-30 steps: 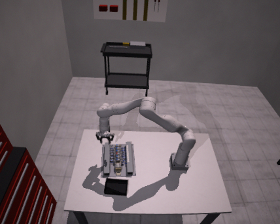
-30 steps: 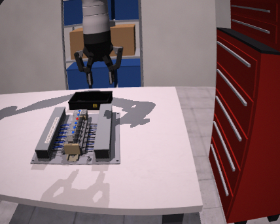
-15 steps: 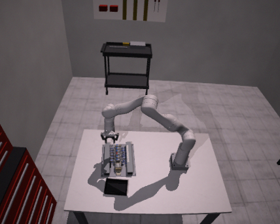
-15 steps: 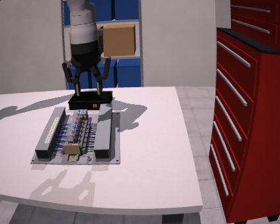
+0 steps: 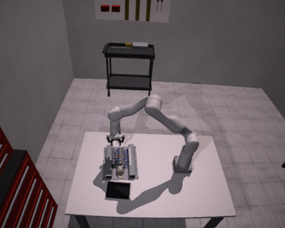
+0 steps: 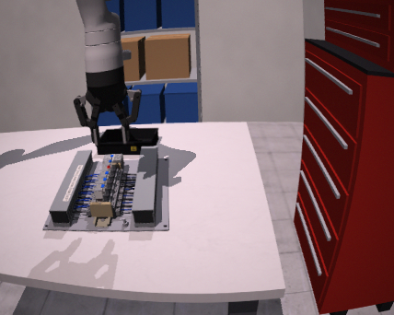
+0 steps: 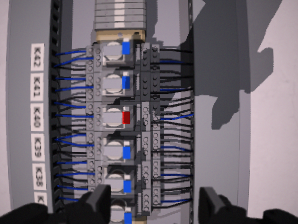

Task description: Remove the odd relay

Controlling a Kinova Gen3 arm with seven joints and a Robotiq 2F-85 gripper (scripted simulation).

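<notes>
The red-button relay is 30 mm behind my hand, 50 mm to the left of it and 110 mm below it. The rest, counted from my hand: black parts tray: 10 mm ahead, 320 mm to the left, 140 mm below.
</notes>
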